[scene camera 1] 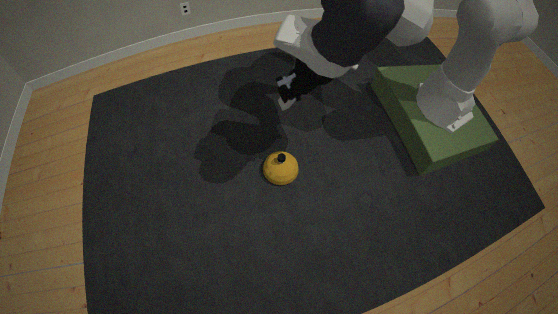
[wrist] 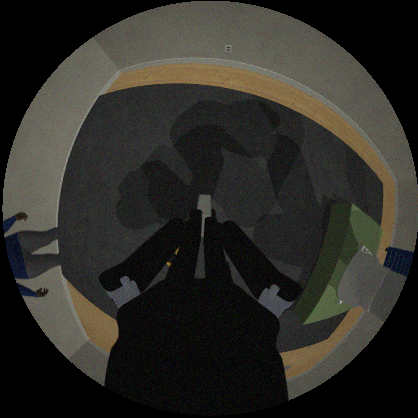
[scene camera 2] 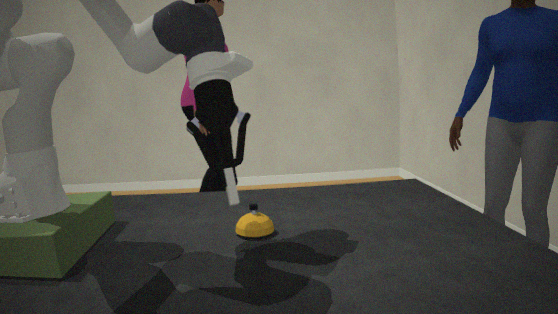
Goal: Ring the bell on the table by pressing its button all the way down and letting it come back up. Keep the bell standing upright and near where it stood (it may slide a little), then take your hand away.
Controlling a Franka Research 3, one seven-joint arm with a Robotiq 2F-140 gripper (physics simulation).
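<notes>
A yellow dome bell (scene camera 1: pixel 281 172) (scene camera 2: pixel 255 227) stands upright on the dark mat. Its black button (scene camera 1: pixel 281 158) (scene camera 2: pixel 253 206) is up on top. In the wrist view, small yellow slivers of the bell (wrist: pixel 176 251) show between the left finger's links; the rest is hidden behind them. My gripper (scene camera 1: pixel 286 104) (scene camera 2: pixel 231 189) (wrist: pixel 204 203) is shut and empty, pointing down. In scene camera 2 its light tips appear left of the button and slightly higher in the picture, apart from it. In scene camera 1 they appear beyond the bell.
The arm's base stands on a green block (scene camera 1: pixel 432 145) (scene camera 2: pixel 32 255) (wrist: pixel 327 310), at the right in scene camera 1. The dark mat (scene camera 1: pixel 200 250) (scene camera 2: pixel 425 240) lies under the bell. A person in blue (scene camera 2: pixel 520 70) stands at the right in scene camera 2; another in pink (scene camera 2: pixel 188 95) is mostly hidden behind the arm.
</notes>
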